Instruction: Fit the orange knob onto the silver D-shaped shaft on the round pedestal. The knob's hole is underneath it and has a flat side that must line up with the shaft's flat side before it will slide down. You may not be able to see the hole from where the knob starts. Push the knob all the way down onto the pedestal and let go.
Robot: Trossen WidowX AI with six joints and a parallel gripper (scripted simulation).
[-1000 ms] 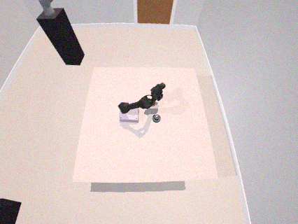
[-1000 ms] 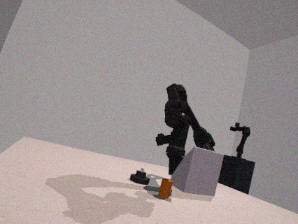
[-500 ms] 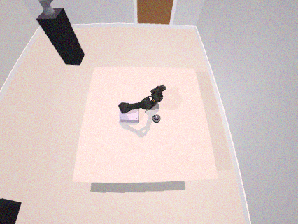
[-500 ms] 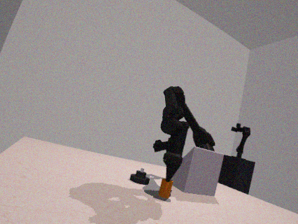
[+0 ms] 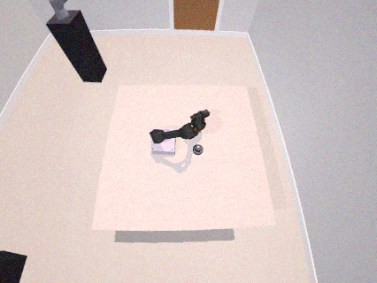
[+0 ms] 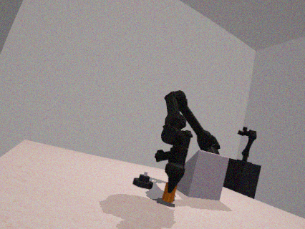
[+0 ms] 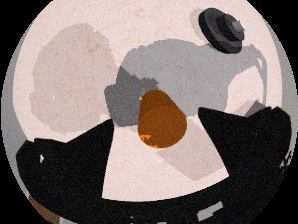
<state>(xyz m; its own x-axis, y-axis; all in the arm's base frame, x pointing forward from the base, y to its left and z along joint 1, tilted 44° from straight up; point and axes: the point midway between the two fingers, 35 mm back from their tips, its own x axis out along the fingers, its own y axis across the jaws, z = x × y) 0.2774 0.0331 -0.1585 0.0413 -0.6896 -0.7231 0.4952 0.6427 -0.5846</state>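
Now: gripper tip 10 mm below the orange knob. The rest, counted from my gripper tip: round pedestal: 40 mm ahead, 160 mm to the right, 10 mm below.
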